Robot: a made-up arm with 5 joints. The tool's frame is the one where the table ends. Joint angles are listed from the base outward.
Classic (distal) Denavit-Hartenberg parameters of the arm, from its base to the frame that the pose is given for. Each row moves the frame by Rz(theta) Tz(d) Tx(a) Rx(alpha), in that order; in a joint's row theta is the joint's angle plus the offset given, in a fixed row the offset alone. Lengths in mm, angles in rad.
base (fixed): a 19.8  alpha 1.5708  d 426.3  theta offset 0
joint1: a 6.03  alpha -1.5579  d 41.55  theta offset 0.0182
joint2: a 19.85  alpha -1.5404  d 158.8  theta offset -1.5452
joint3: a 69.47  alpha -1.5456  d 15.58  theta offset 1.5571
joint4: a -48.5  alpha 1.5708  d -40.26  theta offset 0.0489
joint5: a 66  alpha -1.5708  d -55.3  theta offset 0
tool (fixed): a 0  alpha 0  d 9.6  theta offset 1.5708
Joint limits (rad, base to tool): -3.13..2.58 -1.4..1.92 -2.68..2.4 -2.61..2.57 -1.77..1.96
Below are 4 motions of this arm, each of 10 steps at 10 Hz.
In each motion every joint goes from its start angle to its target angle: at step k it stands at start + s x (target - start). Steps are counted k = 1, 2, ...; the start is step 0. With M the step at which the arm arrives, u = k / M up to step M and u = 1 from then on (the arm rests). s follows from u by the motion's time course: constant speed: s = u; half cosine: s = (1 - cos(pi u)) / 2; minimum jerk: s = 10 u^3 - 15 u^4 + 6 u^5.
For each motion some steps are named. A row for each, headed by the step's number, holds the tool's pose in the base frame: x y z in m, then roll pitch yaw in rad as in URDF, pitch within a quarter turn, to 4 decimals.
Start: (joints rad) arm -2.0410 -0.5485 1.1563 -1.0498 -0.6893
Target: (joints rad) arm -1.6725 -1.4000 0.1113 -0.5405 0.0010
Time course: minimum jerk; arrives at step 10
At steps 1, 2, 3, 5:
1: 0.0436 0.0108 0.3807 2.8980 -0.2170 1.8636
2: 0.0427 0.0055 0.3828 2.8829 -0.2204 1.9027
3: 0.0421 -0.0051 0.3882 2.8609 -0.2260 1.9772
5: 0.0481 -0.0291 0.4134 2.8744 -0.2305 2.1233

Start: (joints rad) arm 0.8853 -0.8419 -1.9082 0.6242 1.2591
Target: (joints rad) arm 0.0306 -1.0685 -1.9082 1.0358 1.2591
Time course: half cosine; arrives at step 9
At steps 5, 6, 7, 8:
5: -0.0443 -0.0720 0.5465 1.6690 0.1729 1.2124
6: -0.0255 -0.0749 0.5548 1.7924 0.2057 1.1353
7: -0.0098 -0.0776 0.5595 1.8872 0.2492 1.0738
8: 0.0006 -0.0794 0.5615 1.9457 0.2853 1.0352

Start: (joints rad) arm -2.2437 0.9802 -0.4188 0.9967 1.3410
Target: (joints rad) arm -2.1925 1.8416 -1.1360 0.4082 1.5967
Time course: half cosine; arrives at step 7
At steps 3, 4, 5, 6, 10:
3: 0.1334 -0.0282 0.3349 -1.5686 -0.2096 -0.6311
4: 0.1338 -0.0357 0.3395 -1.3548 -0.2196 -0.9095
5: 0.1319 -0.0429 0.3412 -1.1792 -0.1554 -1.1669
6: 0.1295 -0.0475 0.3408 -1.0782 -0.0746 -1.3380
10: 0.1284 -0.0490 0.3403 -1.0471 -0.0397 -1.3970

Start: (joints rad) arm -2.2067 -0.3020 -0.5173 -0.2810 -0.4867
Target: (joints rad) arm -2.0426 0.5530 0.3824 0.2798 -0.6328
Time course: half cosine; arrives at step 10
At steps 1, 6, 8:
1: 0.1377 -0.1502 0.4147 -0.9261 -1.1575 0.4276
6: 0.0932 -0.1331 0.3961 -0.6769 -0.9064 -0.4401
8: 0.0850 -0.1215 0.3893 -0.6043 -0.6857 -0.7220

